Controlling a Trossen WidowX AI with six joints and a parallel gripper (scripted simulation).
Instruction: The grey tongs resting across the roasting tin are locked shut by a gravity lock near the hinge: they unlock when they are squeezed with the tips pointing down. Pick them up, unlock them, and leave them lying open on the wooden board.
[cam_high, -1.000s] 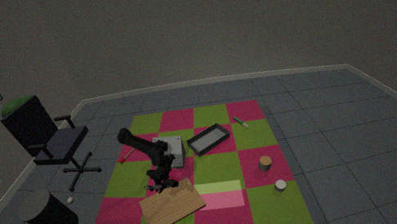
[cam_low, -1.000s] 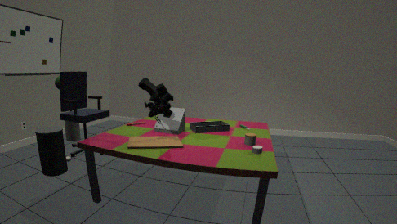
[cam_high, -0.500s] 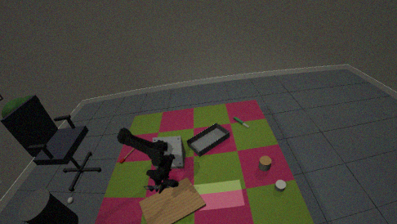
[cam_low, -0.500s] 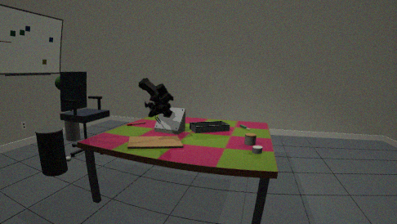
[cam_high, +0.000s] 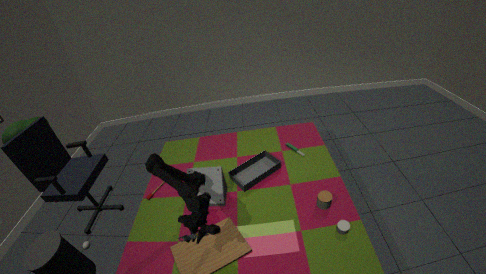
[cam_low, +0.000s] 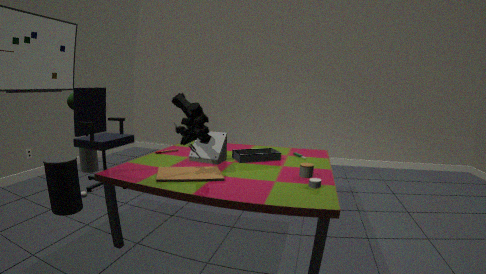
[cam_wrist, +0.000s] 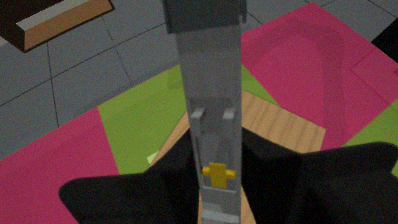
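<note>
Right now my gripper tip is 3 cm to the right of the yellow lock piece, 2 cm below it and 1 cm short of it. Round my gripper tip: roasting tin 60 cm to the left, 20 cm ahead, 15 cm below; wooden board 17 cm below, 5 cm to the left, 1 cm ahead; red tool 47 cm behind, 43 cm to the left, 17 cm below.
</note>
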